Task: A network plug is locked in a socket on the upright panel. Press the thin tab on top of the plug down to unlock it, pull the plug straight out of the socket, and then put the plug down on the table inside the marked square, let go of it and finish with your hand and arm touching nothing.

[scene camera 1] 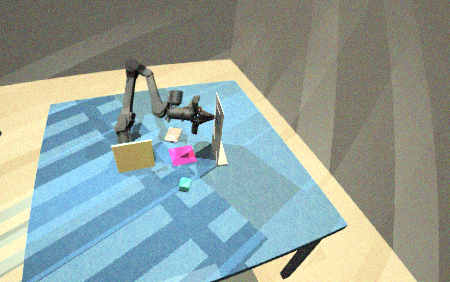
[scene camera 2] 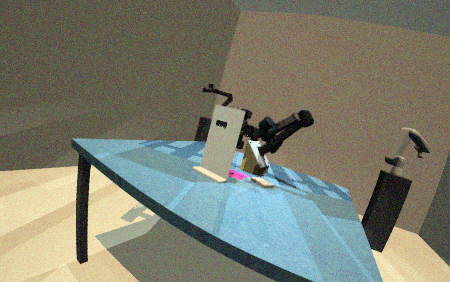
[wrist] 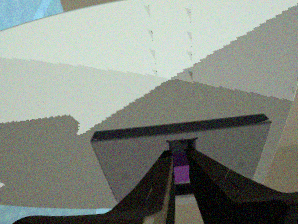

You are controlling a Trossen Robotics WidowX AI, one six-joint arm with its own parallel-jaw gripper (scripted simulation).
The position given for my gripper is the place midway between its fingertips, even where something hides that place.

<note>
In view: my gripper (wrist: 178,156) and an upright panel (scene camera 2: 226,124).
The upright panel is seen too in the wrist view (wrist: 98,98).
</note>
